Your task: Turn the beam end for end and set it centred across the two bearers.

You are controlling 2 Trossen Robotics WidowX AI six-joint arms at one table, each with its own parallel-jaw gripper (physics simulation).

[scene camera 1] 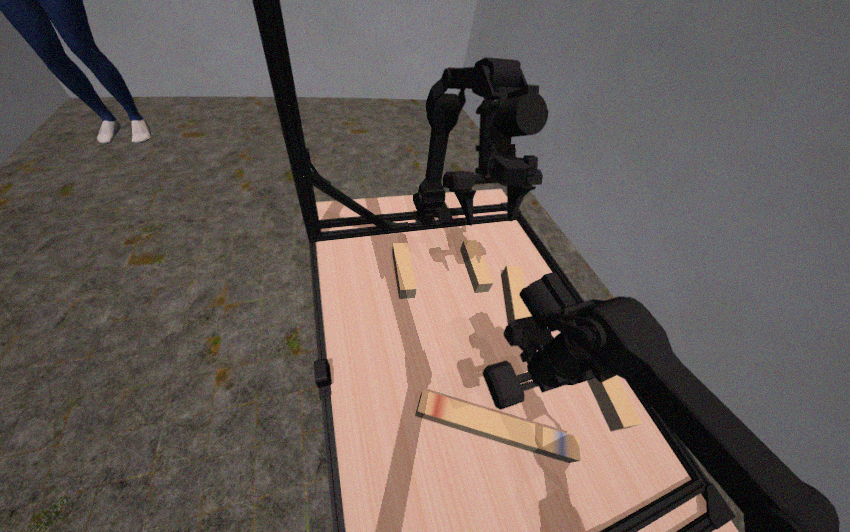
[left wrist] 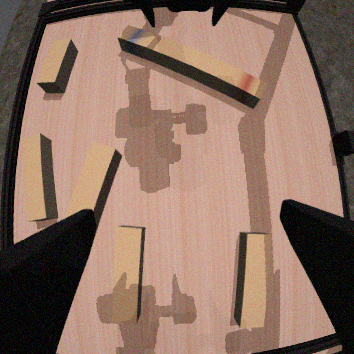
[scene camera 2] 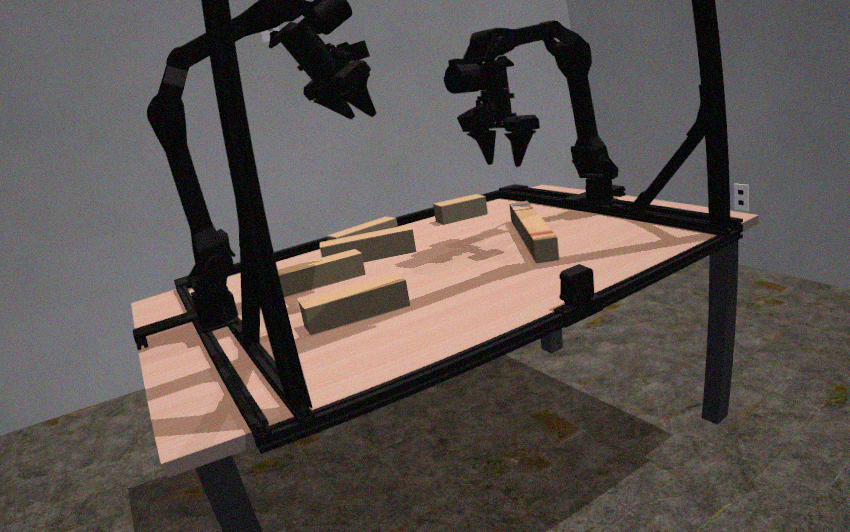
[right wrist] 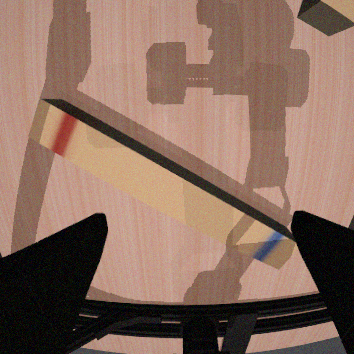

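Where they show: left gripper, fingertip midpoint: (scene camera 1: 490, 223) (left wrist: 188, 214) (scene camera 2: 363, 116); right gripper, fingertip midpoint: (scene camera 1: 520, 386) (left wrist: 183, 23) (scene camera 2: 503, 165) (right wrist: 201, 222); left arm's base at its link origin: (scene camera 1: 424, 218) (scene camera 2: 217, 322); right arm's base at its link origin: (scene camera 2: 600, 201) (right wrist: 198, 326).
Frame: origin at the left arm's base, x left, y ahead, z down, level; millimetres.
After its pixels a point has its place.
The long beam (scene camera 1: 488, 424) @[x -60, y 648, z -25 mm] (scene camera 2: 531, 227) @[x -99, y 604, z -25 mm] (left wrist: 192, 59) @[x -43, y 642, z -25 mm] (right wrist: 150, 167) @[x -59, y 623, z -25 mm] lies flat and slanted on the table, with a red band near one end and a blue band near the other. In scene camera 1 its red end is at the left. Two roughly parallel short blocks, seemingly the bearers, are one block (scene camera 1: 403, 266) @[x -130, y 214, z -25 mm] (scene camera 2: 356, 306) @[x -148, y 202, z -6 mm] (left wrist: 256, 280) @[x -128, y 211, z -25 mm] and another block (scene camera 1: 478, 271) @[x 82, y 271, z -25 mm] (scene camera 2: 325, 272) @[x 73, y 236, z -6 mm] (left wrist: 129, 255) @[x 86, y 268, z -25 mm], with a gap between them. My left gripper (scene camera 1: 491, 210) @[x -1, y 335, z -286 mm] (scene camera 2: 363, 116) @[x -1, y 335, z -286 mm] (left wrist: 188, 214) @[x -1, y 335, z -286 mm] is open and empty, high above the table. My right gripper (scene camera 1: 529, 380) @[x -19, y 616, z -142 mm] (scene camera 2: 504, 164) @[x -19, y 616, z -142 mm] (left wrist: 183, 23) @[x -19, y 616, z -142 mm] (right wrist: 201, 222) @[x -19, y 616, z -142 mm] is open and empty, above the beam's area.
Other pale blocks lie along one long side: a slanted block (scene camera 1: 517, 291) @[x 162, y 363, z -31 mm] (scene camera 2: 369, 244) @[x 140, y 365, z -17 mm] (left wrist: 92, 175) @[x 148, y 407, z -31 mm], a block (scene camera 2: 366, 226) @[x 269, y 421, z -25 mm] (left wrist: 36, 177) @[x 268, y 410, z -25 mm] beside it, and a separate block (scene camera 1: 622, 404) @[x 264, y 699, z -28 mm] (scene camera 2: 460, 209) @[x 245, y 666, z -9 mm] (left wrist: 56, 62) @[x 256, y 669, z -28 mm]. A black frame (scene camera 2: 438, 371) @[x -380, y 204, z 22 mm] borders the table, with a small black box (scene camera 1: 322, 372) @[x -367, y 465, z -36 mm] (scene camera 2: 576, 285) @[x -383, y 445, z -18 mm] on it.
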